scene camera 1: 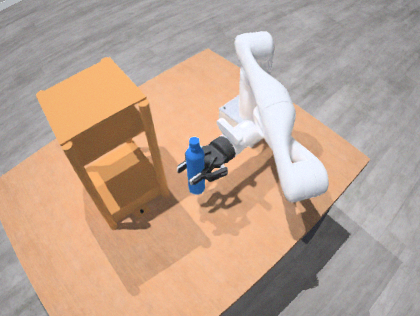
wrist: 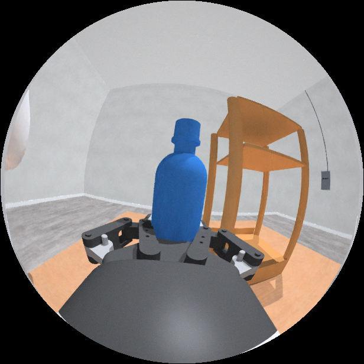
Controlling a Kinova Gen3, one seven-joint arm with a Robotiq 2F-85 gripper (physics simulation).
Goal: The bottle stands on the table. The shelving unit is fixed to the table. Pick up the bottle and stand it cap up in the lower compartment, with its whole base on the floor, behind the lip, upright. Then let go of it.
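Frame: origin at the arm's base, x ahead, y left, z up, level; millimetres.
Seen in the pictures: gripper, fingertip midpoint: (scene camera 1: 183, 176); arm's base at its link origin: (scene camera 1: 251, 113).
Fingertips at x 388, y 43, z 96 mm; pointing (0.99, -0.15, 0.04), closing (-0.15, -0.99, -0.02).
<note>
Offsets run from my fingertips to a thing's middle. "pt": to the spot under its first point. Level surfaces: height alone.
The blue bottle {42 mm back, 6 mm left, 7 mm up} (scene camera 1: 195, 167) (wrist: 179, 195) is upright, cap up. My gripper (scene camera 1: 188, 174) (wrist: 175, 220) is shut on its body, with one finger on each side; in the wrist view the bottle partly hides the fingertips. The bottle is outside the shelving unit {pt 83 mm ahead, 196 mm right, 236 mm up} (scene camera 1: 92, 100) (wrist: 233, 175), to its right in the scene view, and its base appears to be off the table. The lower compartment {pt 82 mm ahead, 193 mm right, 124 mm down} (scene camera 1: 125, 182) (wrist: 262, 245) is open toward the front, with a low lip {pt 86 mm ahead, 117 mm right, 154 mm down} (scene camera 1: 142, 201) along its floor edge.
The wooden table {179 mm down} (scene camera 1: 170, 275) (wrist: 65, 260) carries the unit and the arm base (scene camera 1: 230, 110). A corner post {9 mm ahead, 92 mm right, 25 mm up} (scene camera 1: 154, 150) of the unit stands between the bottle and the compartment in the scene view. The unit's upper shelf (wrist: 265, 157) is above the lower compartment.
</note>
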